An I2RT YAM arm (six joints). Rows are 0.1 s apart.
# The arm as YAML. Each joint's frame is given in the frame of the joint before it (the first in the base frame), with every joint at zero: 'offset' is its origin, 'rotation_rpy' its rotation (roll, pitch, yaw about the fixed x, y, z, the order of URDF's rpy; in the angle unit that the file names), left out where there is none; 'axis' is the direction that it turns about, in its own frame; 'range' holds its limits. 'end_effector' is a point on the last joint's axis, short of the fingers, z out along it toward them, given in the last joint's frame.
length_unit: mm
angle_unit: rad
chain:
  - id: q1
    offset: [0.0, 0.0, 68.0]
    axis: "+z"
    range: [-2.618, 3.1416]
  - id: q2
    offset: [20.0, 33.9, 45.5]
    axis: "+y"
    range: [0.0, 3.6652]
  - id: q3
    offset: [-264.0, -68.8, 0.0]
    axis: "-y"
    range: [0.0, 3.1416]
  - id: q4
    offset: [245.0, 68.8, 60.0]
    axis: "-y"
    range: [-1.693, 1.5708]
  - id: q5
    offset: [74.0, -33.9, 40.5]
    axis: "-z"
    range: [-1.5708, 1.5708]
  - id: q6
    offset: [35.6, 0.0, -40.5]
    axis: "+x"
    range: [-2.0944, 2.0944]
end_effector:
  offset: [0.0, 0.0, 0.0]
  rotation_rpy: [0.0, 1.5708, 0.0]
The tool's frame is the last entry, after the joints.
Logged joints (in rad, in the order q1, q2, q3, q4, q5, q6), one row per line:
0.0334, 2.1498, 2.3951, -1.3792, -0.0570, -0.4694
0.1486, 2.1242, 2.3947, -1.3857, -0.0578, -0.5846
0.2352, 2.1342, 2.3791, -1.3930, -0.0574, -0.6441
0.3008, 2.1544, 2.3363, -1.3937, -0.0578, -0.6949
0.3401, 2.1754, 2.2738, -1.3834, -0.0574, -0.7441
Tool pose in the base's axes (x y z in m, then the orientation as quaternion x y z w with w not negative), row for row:
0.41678, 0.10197, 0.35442, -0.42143, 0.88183, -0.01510, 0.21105
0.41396, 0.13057, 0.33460, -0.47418, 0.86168, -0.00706, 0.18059
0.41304, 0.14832, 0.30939, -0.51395, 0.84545, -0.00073, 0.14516
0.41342, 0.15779, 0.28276, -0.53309, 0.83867, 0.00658, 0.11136
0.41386, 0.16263, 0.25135, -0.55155, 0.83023, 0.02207, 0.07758
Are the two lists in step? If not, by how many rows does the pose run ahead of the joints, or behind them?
The pose runs 2 rows ahead of the joints: the pose in row i belongs to the joints in row i + 2.
